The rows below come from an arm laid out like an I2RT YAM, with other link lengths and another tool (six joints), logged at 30 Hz.
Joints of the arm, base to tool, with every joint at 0 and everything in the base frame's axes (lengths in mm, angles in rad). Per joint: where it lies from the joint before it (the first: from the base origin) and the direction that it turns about. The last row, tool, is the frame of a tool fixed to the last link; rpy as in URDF.
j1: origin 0 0 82.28 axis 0 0 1
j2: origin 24.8 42.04 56.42 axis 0 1 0
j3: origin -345.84 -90.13 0 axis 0 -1 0
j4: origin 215.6 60.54 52.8 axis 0 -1 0
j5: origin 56.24 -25.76 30.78 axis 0 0 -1
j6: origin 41.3 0 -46.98 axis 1 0 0
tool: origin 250 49 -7 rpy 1.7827 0.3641 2.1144
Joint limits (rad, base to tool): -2.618..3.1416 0..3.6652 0..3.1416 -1.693..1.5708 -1.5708..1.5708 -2.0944..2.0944
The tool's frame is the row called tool.
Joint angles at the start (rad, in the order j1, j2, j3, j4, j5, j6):
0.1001, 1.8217, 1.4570, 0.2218, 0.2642, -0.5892
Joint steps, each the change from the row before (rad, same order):
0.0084, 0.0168, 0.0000, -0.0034, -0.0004, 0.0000
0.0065, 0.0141, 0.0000, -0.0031, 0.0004, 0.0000
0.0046, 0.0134, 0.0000, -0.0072, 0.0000, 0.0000
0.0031, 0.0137, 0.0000, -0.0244, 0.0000, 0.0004
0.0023, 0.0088, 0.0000, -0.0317, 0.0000, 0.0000
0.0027, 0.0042, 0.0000, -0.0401, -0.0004, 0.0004
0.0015, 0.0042, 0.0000, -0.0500, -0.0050, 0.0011
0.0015, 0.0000, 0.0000, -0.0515, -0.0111, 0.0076
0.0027, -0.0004, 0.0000, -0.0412, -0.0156, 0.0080
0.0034, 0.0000, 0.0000, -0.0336, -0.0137, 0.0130
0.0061, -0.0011, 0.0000, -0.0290, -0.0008, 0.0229
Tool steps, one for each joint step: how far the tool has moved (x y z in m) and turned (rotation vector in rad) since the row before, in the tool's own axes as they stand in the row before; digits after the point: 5 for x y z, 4 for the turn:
0.00993, -0.00021, 0.00948, 0.0057, 0.0209, -0.0043
0.00806, -0.00068, 0.00794, 0.0059, 0.0170, -0.0031
0.00830, -0.00226, 0.00786, 0.0088, 0.0190, -0.0022
0.01257, -0.00654, 0.00943, 0.0198, 0.0326, -0.0007
0.01252, -0.00715, 0.00753, 0.0219, 0.0341, -0.0006
0.01343, -0.00729, 0.00592, 0.0235, 0.0376, -0.0007
0.01639, -0.00874, 0.00685, 0.0262, 0.0476, -0.0009
0.01637, -0.00627, 0.00505, 0.0171, 0.0486, 0.0027
0.01451, -0.00248, 0.00425, 0.0069, 0.0428, 0.0006
0.01240, -0.00099, 0.00377, 0.0016, 0.0362, 0.0054
0.00956, -0.00120, 0.00239, 0.0021, 0.0253, 0.0171

